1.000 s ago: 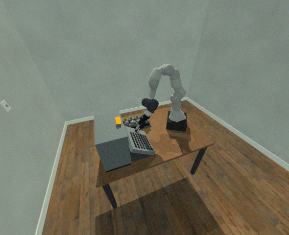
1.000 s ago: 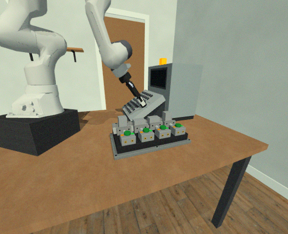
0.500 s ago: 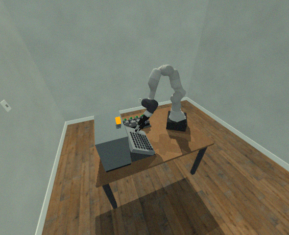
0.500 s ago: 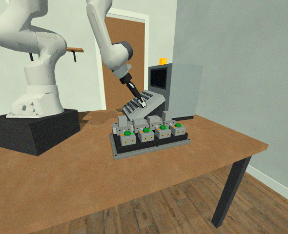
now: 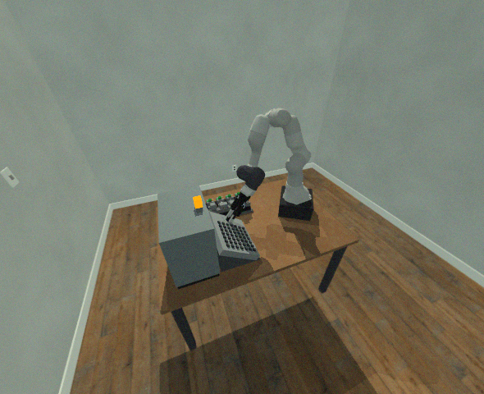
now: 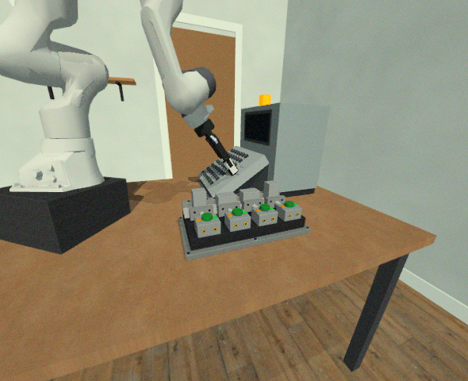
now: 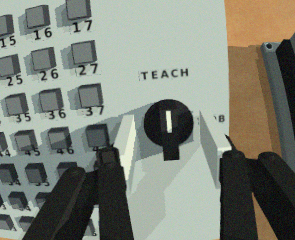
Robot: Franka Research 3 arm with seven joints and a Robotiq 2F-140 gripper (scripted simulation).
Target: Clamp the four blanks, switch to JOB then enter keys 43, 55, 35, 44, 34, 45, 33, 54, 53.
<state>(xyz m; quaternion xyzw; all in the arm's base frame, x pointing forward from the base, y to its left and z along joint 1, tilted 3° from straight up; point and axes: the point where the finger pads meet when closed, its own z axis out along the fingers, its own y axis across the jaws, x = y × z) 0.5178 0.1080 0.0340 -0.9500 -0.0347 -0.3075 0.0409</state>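
Now: hand 20 mm short of the selector knob and 20 mm above it. From my hand the other things lie so: sloped keypad: 110 mm to the left, 70 mm below, 30 mm ahead; then key: 160 mm to the left, 30 mm ahead, 10 mm below.
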